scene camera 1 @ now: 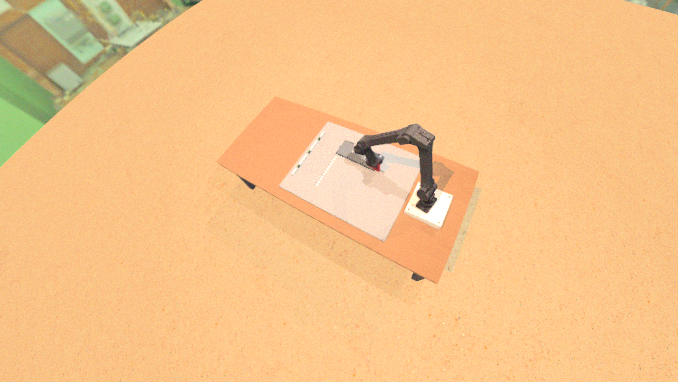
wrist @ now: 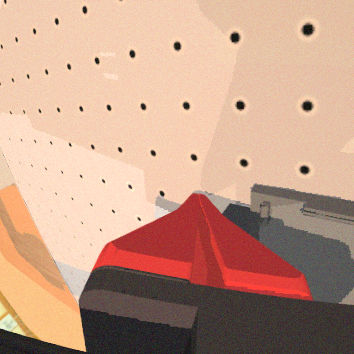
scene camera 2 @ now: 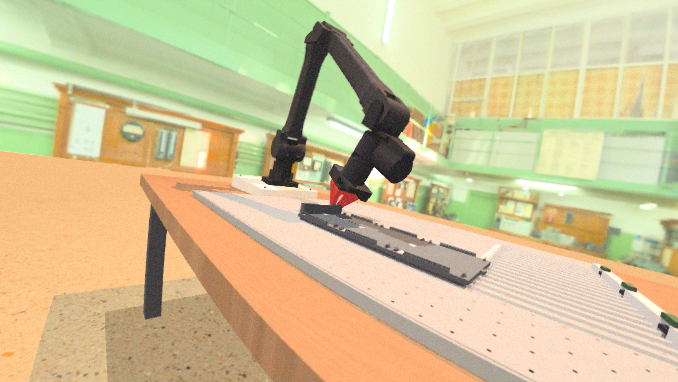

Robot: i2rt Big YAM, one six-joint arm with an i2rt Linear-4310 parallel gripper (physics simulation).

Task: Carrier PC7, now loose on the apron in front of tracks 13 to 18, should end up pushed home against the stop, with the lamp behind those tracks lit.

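Seen in the pictures: gripper, fingertip midpoint: point(scene camera 1: 378, 170) point(wrist: 195, 204) point(scene camera 2: 331, 212); arm's base, link origin: point(scene camera 1: 426, 203) point(scene camera 2: 279, 183).
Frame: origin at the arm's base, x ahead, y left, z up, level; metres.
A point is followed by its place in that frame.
Note:
Carrier PC7 point(scene camera 1: 345, 149) {y -0.014, x 0.663, z -0.017 m} point(scene camera 2: 445, 252) {y 0.002, x 0.650, z -0.018 m} point(wrist: 305, 245) {y -0.013, x 0.422, z -0.018 m} is a long, flat dark grey piece lying on the pale board, its far end at the start of the white-ribbed tracks point(scene camera 2: 550, 285) {y 0.076, x 0.778, z -0.027 m}. A raised dark block point(scene camera 2: 320, 208) {y -0.074, x 0.407, z -0.007 m} stands at its end nearer the arm's base. My red gripper point(scene camera 1: 378, 169) {y -0.016, x 0.369, z -0.020 m} point(scene camera 2: 341, 205) {y -0.016, x 0.369, z -0.020 m} point(wrist: 195, 204) {y -0.016, x 0.369, z -0.020 m} is shut and empty, pointing down at that end; the block partly hides its tip in scene camera 2, and contact cannot be told. A white rail point(scene camera 1: 309, 151) {y 0.159, x 0.858, z -0.009 m} behind the tracks carries dark green lamps point(scene camera 2: 628, 286) {y 0.149, x 0.861, z -0.008 m} that look unlit. Track numbers are unreadable.
The pale perforated board point(scene camera 1: 350, 200) {y 0.265, x 0.383, z -0.028 m} point(scene camera 2: 400, 300) {y -0.177, x 0.705, z -0.028 m} point(wrist: 150, 80) {y 0.038, x 0.339, z -0.028 m} lies on the orange-brown table point(scene camera 1: 270, 135) {y 0.225, x 1.264, z -0.041 m}. A white toothed strip point(scene camera 1: 325, 172) {y 0.210, x 0.654, z -0.031 m} point(scene camera 2: 492, 251) {y 0.204, x 0.657, z -0.028 m} runs beside the carrier's far end. The arm's white base plate point(scene camera 1: 440, 217) {y 0.031, x -0.116, z 0.009 m} point(scene camera 2: 250, 186) {y -0.118, x 0.042, z -0.018 m} stands at the other end of the table.

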